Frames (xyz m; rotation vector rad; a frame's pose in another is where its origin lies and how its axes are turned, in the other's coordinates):
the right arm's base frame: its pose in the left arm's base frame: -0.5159 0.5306 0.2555 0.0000 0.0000 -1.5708
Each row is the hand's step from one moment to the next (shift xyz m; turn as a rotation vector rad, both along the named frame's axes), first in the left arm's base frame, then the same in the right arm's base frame.
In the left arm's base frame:
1: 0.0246 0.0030 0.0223 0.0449 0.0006 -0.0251
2: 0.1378 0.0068 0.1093 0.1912 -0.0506 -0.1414
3: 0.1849 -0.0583 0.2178 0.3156 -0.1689 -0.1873
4: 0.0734 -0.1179 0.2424 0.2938 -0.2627 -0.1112
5: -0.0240 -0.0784 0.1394 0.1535 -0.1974 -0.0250
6: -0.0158 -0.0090 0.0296 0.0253 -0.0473 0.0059
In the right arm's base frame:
1: -0.0030 0.0246 0.0223 -0.0006 0.0449 -0.0251
2: -0.0068 0.1378 0.1093 0.0506 0.1912 -0.1414
3: 0.0583 0.1849 0.2178 0.1689 0.3156 -0.1873
4: 0.1179 0.0734 0.2424 0.2627 0.2938 -0.1112
5: 0.0784 -0.0240 0.1394 0.1974 0.1535 -0.0250
6: 0.0090 -0.0158 0.0296 0.0473 0.0253 0.0059

